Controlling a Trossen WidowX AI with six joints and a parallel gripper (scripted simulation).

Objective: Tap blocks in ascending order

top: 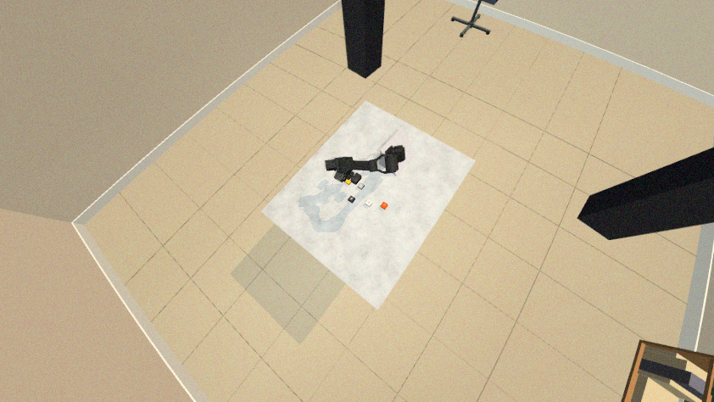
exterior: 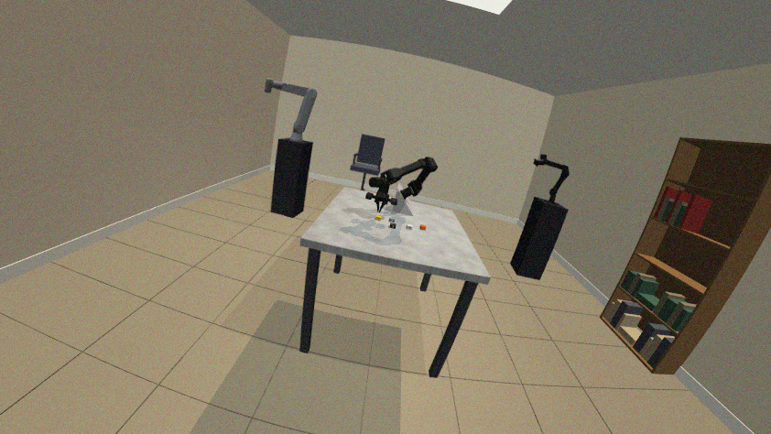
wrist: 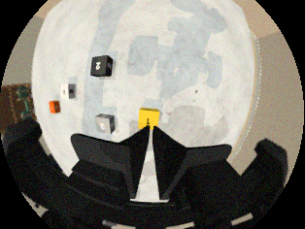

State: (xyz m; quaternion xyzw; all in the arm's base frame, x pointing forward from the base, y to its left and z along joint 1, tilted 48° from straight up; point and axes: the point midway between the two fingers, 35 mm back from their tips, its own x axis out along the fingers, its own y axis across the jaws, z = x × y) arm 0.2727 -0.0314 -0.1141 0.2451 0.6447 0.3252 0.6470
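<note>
Now: gripper tip 30 mm above the yellow block. Also, from my gripper tip: white block (20 mm ahead, 200 mm to the left, 30 mm below); grey block (30 mm behind, 90 mm to the left, 30 mm below); black block (80 mm ahead, 100 mm to the left, 30 mm below).
</note>
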